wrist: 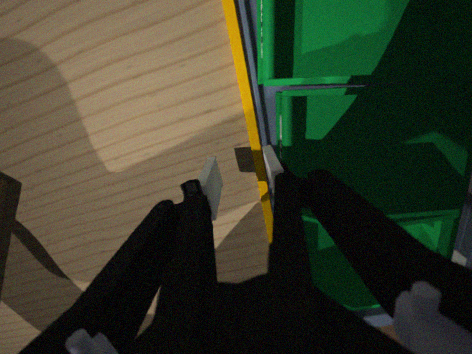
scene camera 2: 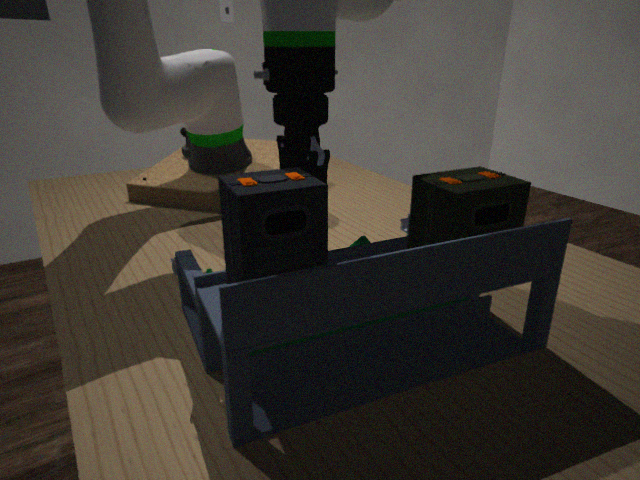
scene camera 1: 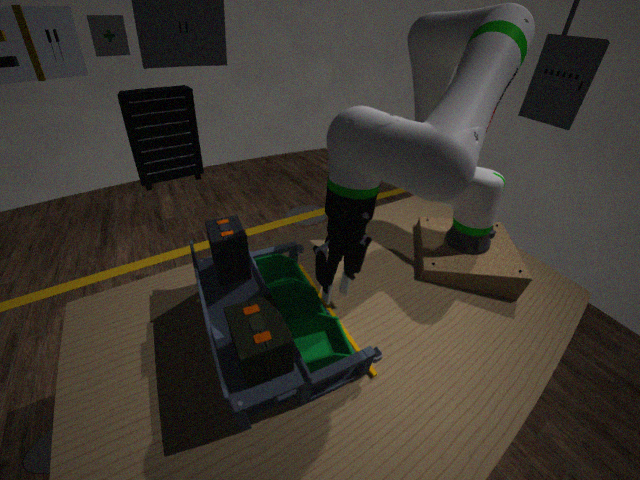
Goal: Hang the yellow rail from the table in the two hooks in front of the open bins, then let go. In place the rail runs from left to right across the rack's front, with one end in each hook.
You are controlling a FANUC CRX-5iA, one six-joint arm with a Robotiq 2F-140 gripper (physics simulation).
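Where they show: gripper, fingertip midpoint: [wrist: 241, 165] [scene camera 1: 334, 297]; arm's base, origin of the base link: [scene camera 2: 221, 162] [scene camera 1: 467, 241].
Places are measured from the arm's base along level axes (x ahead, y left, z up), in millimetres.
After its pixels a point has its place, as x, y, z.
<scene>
The yellow rail [scene camera 1: 347, 335] @[543, -4, -54] [wrist: 246, 95] @[537, -39, -55] runs along the rack's front, beside the open green bins [scene camera 1: 315, 347] @[623, -20, -51] [wrist: 330, 45] @[620, -26, -51]. In scene camera 1 its near end shows below and past the near hook [scene camera 1: 376, 354] @[553, 84, -7]; it looks to lie low, at table level. The far hook [scene camera 1: 295, 249] @[511, -267, 7] [scene camera 2: 181, 260] @[532, -288, 20] is at the rack's other front corner. My gripper [scene camera 1: 336, 291] @[510, -94, -27] [wrist: 241, 165] @[510, -94, -27] is partly open and empty, pointing down above the rail. In the wrist view the rail passes between the fingertips, close to the right one. In scene camera 2 the fingertips are hidden behind the dark box.
The grey-blue rack [scene camera 1: 266, 393] @[773, 42, 37] [scene camera 2: 392, 289] @[794, -175, 61] stands on the wooden table [scene camera 1: 439, 382] @[459, 204, -65] [scene camera 2: 124, 397] @[639, -394, -65]. A dark box [scene camera 1: 230, 253] @[710, -206, 123] [scene camera 2: 273, 227] @[734, -266, 124] and an olive box [scene camera 1: 261, 343] @[756, 13, 133] [scene camera 2: 467, 209] @[779, -61, 113] with orange latches stand on it, behind the bins. The arm's wooden base block [scene camera 1: 473, 271] @[132, 87, -2] [scene camera 2: 170, 195] @[62, -148, -41] is beyond the rack's front.
</scene>
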